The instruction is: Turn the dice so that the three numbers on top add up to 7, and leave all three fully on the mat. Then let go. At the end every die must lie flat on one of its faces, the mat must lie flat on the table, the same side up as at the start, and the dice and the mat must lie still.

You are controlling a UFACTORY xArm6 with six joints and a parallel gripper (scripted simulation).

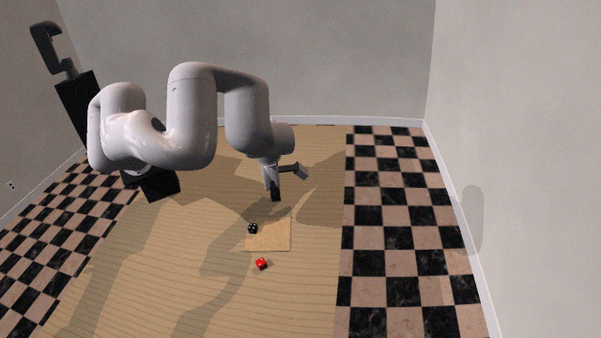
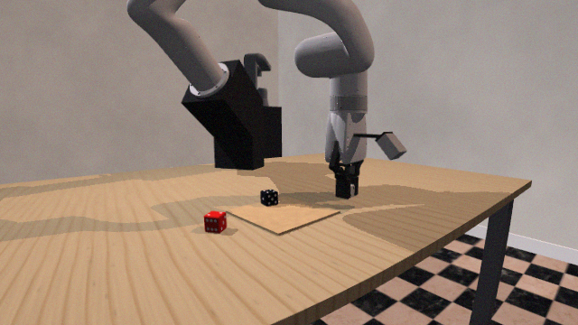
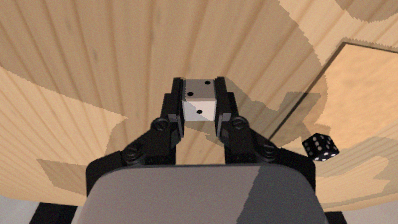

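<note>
The tan mat lies 20 mm behind my hand, 170 mm to the right of it and 20 mm below it. Also, from my hand: white die: 10 mm below; then red die: 30 mm behind, 290 mm to the right, 10 mm below; then black die: 60 mm behind, 150 mm to the right, 10 mm below.
</note>
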